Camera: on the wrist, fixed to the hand. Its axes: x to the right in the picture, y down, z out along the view.
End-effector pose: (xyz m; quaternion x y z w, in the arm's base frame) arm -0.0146 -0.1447 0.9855 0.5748 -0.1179 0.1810 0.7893
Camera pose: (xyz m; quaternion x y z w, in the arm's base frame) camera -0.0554 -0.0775 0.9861 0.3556 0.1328 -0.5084 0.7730
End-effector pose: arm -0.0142 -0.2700 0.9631 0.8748 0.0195 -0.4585 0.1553
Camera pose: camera 0.0281 -0.2827 1.0282 -0.5008 -0.6572 0.5631 0.0149
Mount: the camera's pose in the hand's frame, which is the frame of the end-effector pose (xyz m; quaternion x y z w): -0.0267 0.0361 -0.0646 -0.1995 -0.1606 -0.6594 0.7068
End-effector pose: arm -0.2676 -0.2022 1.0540 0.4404 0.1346 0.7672 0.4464
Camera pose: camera -0.3338 -0.2320 1.0236 0.2567 0.1608 0.2040 0.9309
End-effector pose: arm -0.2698 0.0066 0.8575 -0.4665 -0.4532 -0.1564 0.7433
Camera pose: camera -0.2265 -0.0338 0.8058 -0.2043 -0.7161 -0.6162 0.2564
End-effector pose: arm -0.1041 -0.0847 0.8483 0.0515 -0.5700 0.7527 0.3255
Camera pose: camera -0.0840 -0.0436 0.7843 0.4682 -0.5713 0.1954 0.6451
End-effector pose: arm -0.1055 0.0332 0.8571 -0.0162 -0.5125 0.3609 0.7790
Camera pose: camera -0.0786 0.0667 0.7912 0.2290 -0.5700 -0.3582 0.7030
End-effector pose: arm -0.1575 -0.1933 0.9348 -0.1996 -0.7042 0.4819 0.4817
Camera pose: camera -0.0957 -0.1653 0.8950 0.3046 -0.8029 -0.0855 0.5053
